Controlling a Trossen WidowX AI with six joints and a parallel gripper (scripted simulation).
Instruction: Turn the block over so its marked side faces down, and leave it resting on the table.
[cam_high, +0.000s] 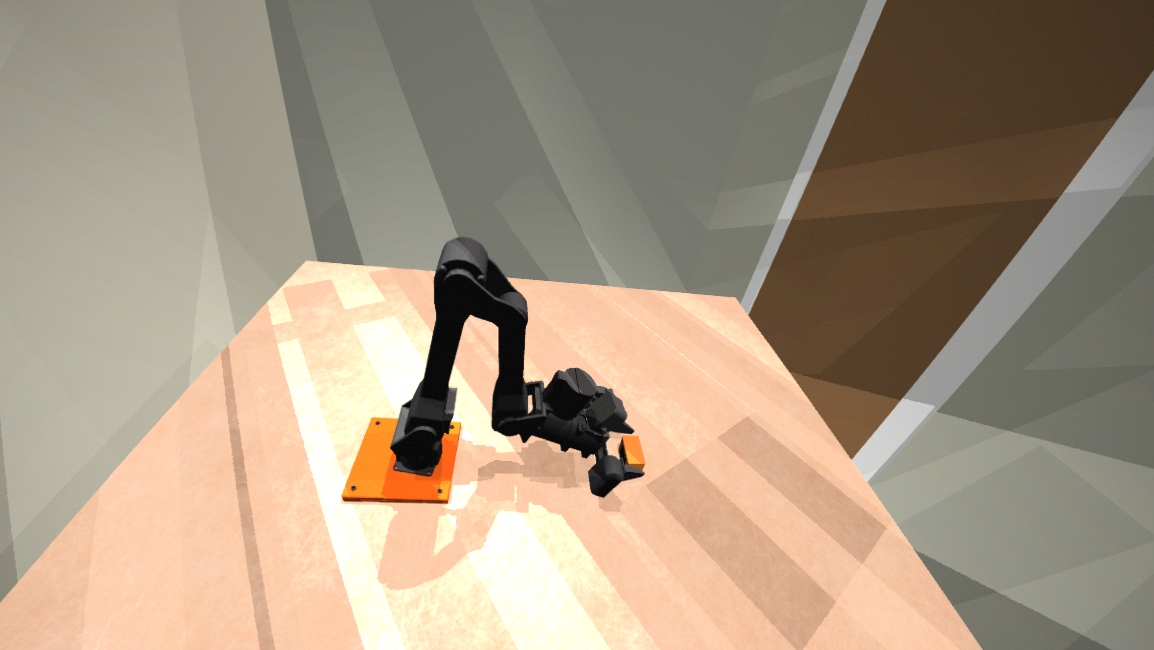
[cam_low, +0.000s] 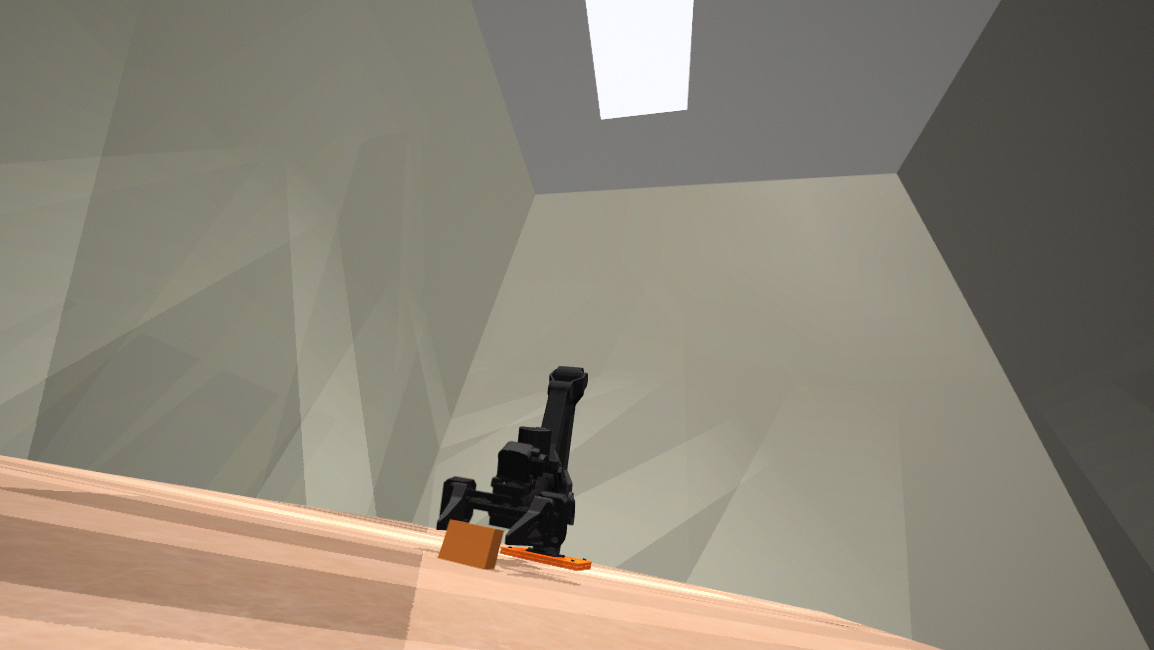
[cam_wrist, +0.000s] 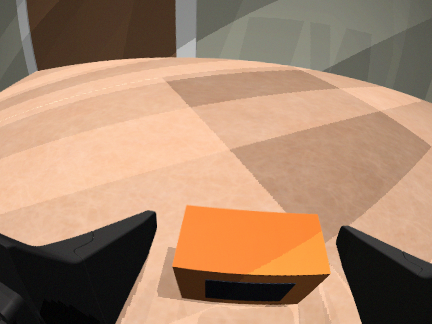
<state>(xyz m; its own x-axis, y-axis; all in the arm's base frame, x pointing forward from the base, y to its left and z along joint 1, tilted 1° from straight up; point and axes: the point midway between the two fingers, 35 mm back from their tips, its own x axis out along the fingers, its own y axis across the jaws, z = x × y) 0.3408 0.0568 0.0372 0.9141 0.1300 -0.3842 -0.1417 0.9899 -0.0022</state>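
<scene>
The orange block lies 20 mm behind my gripper tip and 10 mm below it.
</scene>
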